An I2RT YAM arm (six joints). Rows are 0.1 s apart.
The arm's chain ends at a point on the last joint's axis. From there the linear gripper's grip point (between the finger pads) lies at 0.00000 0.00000 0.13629 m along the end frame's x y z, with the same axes.
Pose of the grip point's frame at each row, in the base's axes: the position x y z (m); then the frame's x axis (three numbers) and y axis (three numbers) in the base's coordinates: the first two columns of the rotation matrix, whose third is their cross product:
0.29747 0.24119 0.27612 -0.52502 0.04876 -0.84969 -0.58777 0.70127 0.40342
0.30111 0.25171 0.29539 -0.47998 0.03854 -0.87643 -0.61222 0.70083 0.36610
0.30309 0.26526 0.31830 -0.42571 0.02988 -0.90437 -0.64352 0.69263 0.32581
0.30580 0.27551 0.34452 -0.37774 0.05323 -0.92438 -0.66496 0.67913 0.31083
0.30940 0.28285 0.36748 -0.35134 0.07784 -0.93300 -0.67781 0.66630 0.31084
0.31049 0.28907 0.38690 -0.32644 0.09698 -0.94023 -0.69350 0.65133 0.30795
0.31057 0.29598 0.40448 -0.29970 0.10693 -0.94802 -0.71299 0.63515 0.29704
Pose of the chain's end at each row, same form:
0.21358 0.14426 0.32239 -0.52502 0.04876 -0.84969 -0.58777 0.70127 0.40342
0.21547 0.15463 0.33802 -0.47998 0.03854 -0.87643 -0.61222 0.70083 0.36610
0.21639 0.16704 0.35587 -0.42571 0.02988 -0.90437 -0.64352 0.69263 0.32581
0.21799 0.17573 0.37466 -0.37774 0.05323 -0.92438 -0.66496 0.67913 0.31083
0.22138 0.18178 0.39219 -0.35134 0.07784 -0.93300 -0.67781 0.66630 0.31084
0.22296 0.18650 0.40671 -0.32644 0.09698 -0.94023 -0.69350 0.65133 0.30795
0.22418 0.19172 0.42003 -0.29970 0.10693 -0.94802 -0.71299 0.63515 0.29704

